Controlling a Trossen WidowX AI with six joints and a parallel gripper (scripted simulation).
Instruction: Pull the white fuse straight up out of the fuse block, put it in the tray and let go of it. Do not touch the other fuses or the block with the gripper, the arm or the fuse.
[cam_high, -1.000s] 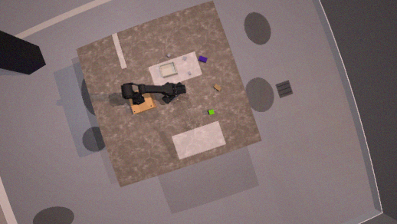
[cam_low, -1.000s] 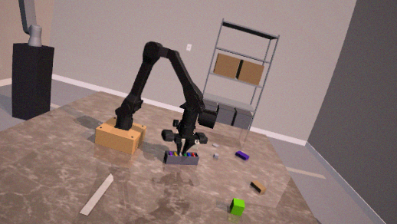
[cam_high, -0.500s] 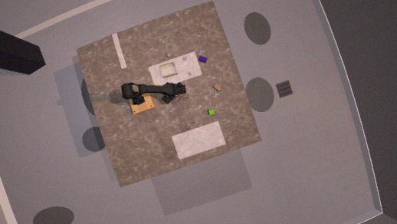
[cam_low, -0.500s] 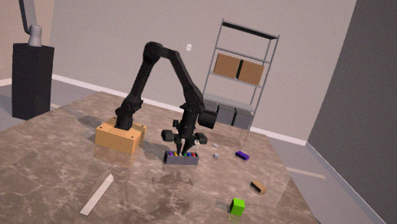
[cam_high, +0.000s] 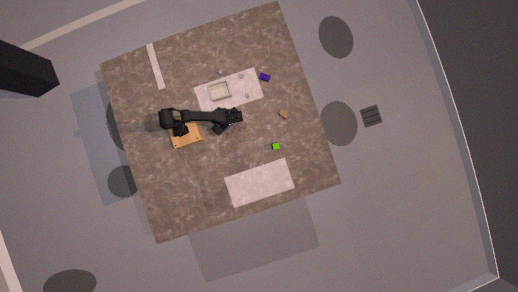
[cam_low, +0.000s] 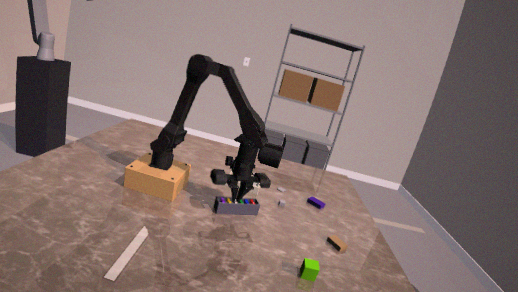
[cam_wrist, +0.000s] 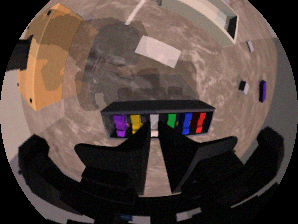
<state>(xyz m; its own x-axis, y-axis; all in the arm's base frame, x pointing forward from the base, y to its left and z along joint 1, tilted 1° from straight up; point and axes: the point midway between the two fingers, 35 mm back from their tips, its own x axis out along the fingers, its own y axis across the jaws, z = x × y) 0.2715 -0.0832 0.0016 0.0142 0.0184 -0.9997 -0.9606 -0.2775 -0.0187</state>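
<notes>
The white tray lies 4 cm ahead of my gripper tip, 22 cm to the left of it and 3 cm below it. Also, from my gripper tip: white fuse (1 cm below).
</notes>
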